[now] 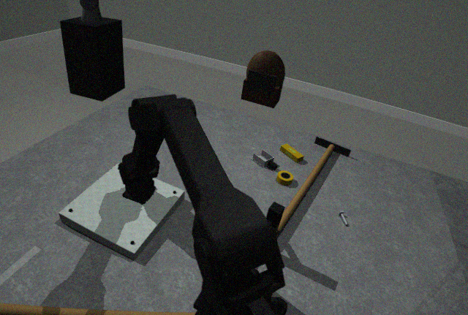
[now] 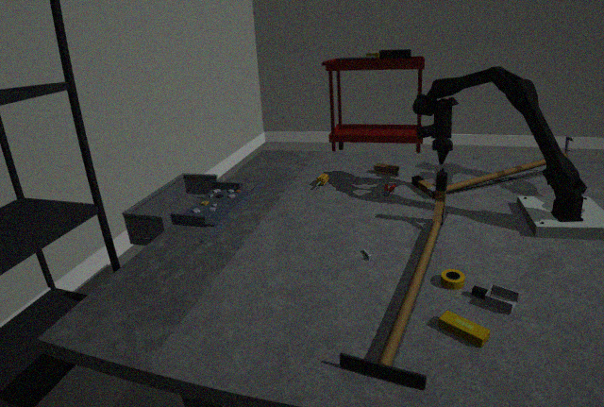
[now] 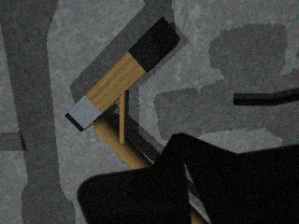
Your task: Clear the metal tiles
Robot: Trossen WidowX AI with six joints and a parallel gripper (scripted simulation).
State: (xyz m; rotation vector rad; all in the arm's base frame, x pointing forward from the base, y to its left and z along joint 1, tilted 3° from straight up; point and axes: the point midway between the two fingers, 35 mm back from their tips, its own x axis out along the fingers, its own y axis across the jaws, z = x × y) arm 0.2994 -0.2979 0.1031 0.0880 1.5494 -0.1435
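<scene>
The yellow tape roll is 5 cm ahead of my gripper tip, 56 cm to the left of it and 7 cm below it. Also, from my gripper tip: long scraper 12 cm ahead, 54 cm to the left, 2 cm below; then wooden block 18 cm ahead, 13 cm to the right, 7 cm below; then grey clamp 1 cm behind, 62 cm to the left, 7 cm below.
</scene>
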